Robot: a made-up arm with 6 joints.
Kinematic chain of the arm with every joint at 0, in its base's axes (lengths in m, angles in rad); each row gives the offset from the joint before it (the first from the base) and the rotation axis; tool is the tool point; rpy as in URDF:
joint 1: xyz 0 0 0.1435 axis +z
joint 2: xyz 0 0 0 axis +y
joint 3: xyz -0.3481 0 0.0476 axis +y
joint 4: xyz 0.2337 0 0.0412 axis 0.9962 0 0.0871
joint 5: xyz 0 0 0 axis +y
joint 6: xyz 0.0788 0 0.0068 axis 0.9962 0 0.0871
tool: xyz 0 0 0 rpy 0 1.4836 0
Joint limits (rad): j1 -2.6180..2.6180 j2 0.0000..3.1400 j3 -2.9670..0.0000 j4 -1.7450..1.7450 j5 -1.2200..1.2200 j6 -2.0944..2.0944
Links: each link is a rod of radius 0.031 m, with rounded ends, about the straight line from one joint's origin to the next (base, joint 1, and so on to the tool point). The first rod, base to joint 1, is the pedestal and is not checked.
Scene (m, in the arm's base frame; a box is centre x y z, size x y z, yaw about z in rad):
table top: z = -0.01
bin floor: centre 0.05 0.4 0 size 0.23 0.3 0.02 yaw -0.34
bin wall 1: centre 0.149 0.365 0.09 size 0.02 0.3 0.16 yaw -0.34
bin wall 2: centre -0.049 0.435 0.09 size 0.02 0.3 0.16 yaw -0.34
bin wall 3: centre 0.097 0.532 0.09 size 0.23 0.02 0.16 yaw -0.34
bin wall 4: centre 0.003 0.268 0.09 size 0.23 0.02 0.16 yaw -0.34
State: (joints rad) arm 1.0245 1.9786 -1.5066 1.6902 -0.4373 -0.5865
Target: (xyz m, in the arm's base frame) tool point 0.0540 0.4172 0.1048
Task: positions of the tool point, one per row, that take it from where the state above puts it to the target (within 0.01 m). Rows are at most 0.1 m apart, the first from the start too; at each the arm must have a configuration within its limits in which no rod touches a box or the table.
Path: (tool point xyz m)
1: 0.1992 0.4107 0.2990
2: 0.1206 0.4126 0.2583
3: 0.0884 0.4233 0.1794
4: 0.0540 0.4172 0.1048

